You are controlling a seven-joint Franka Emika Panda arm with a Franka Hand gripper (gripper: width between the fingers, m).
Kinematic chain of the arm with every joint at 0, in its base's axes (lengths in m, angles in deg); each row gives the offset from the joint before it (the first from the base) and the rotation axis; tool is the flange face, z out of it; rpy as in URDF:
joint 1: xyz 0 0 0.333 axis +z
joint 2: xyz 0 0 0 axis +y
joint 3: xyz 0 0 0.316 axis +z
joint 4: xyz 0.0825 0 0 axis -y
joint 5: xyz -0.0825 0 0.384 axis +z
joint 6: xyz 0 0 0 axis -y
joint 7: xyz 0.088 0 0 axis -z
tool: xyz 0 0 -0.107 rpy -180 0 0
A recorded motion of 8 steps. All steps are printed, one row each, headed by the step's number.
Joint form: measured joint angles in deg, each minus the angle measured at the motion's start. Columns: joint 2, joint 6, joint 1, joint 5, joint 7, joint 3, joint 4.
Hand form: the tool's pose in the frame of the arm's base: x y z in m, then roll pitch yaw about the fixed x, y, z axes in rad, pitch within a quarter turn. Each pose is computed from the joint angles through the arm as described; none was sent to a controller.
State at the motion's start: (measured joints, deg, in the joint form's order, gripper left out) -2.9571 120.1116 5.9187 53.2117 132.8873 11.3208 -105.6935
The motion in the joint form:
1: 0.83 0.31 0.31 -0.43 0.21 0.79 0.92
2: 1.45 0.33 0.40 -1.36 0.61 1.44 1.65
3: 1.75 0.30 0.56 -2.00 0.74 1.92 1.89
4: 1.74 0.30 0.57 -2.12 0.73 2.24 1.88
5: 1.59 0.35 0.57 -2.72 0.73 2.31 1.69
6: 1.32 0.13 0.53 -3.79 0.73 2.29 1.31
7: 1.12 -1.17 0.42 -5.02 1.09 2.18 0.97
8: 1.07 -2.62 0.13 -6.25 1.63 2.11 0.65
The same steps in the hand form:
1: 0.5420 0.2217 0.5909 2.5227 0.6953 -2.5969
2: 0.5427 0.2289 0.5907 2.5363 0.6904 -2.5763
3: 0.5416 0.2349 0.5894 2.5467 0.6855 -2.5571
4: 0.5402 0.2380 0.5893 2.5496 0.6851 -2.5490
5: 0.5392 0.2381 0.5887 2.5632 0.6822 -2.5375
6: 0.5375 0.2369 0.5871 2.5849 0.6729 -2.5181
7: 0.5351 0.2354 0.5836 2.5961 0.6476 -2.4979
8: 0.5336 0.2327 0.5786 2.6019 0.6167 -2.4844

